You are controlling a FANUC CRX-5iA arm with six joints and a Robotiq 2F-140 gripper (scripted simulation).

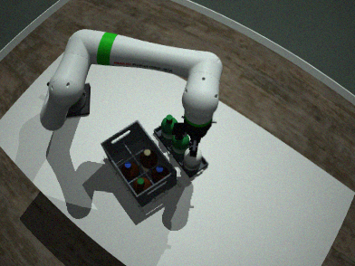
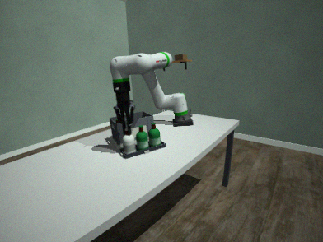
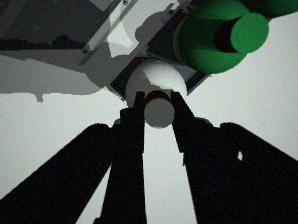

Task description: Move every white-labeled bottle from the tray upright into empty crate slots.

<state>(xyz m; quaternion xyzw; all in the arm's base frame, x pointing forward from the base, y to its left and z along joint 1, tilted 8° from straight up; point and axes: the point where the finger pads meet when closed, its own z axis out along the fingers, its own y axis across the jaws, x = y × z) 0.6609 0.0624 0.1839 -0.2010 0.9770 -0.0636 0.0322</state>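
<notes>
My hand is 80 mm above the white-labeled bottle. Round my hand: dark tray: 80 mm behind, 30 mm to the left, 150 mm below; dark crate: 170 mm behind, 150 mm to the right, 80 mm below.
</notes>
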